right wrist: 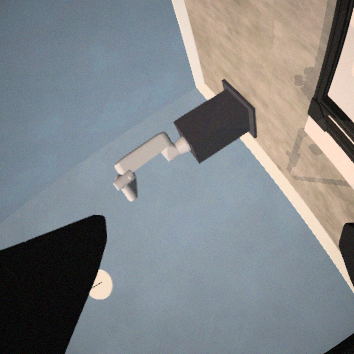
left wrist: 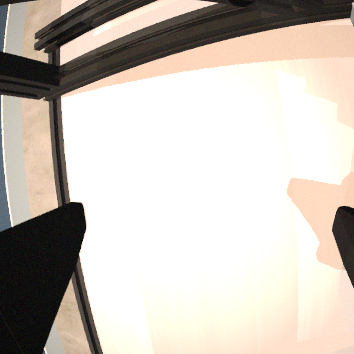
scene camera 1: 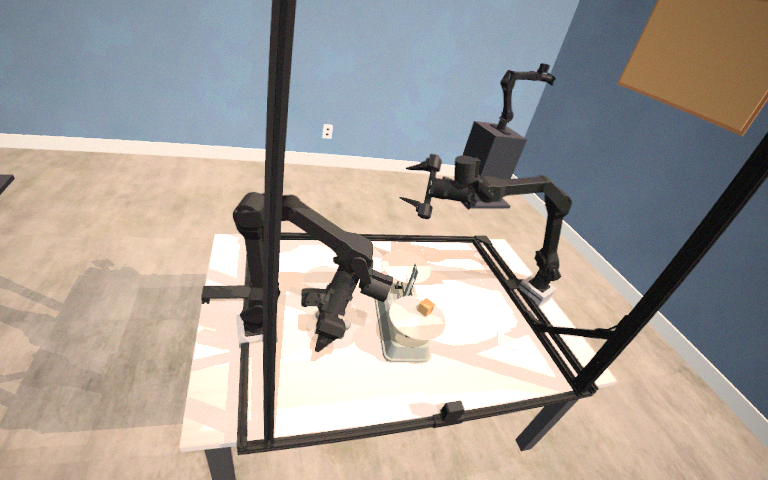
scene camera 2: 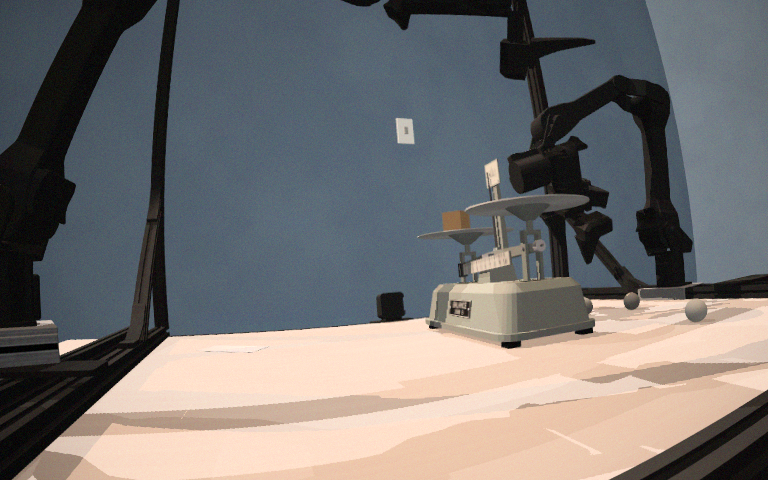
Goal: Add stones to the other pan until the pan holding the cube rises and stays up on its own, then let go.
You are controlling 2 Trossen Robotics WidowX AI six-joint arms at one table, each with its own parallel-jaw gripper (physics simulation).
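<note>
An orange cube sits on one pan of a grey-green balance. That pan is low. In scene camera 2 the other pan stands higher, with no stone seen on it. Round grey stones lie on the table beside the balance, one partly behind its base. My left gripper is open and empty, pointing down over the table left of the balance in scene camera 1. My right gripper is open and empty, high up, pointing sideways.
A black frame runs around the white table, with tall posts at its corners. A small black block sits on the frame's rail. My left forearm reaches close to the balance in scene camera 1.
</note>
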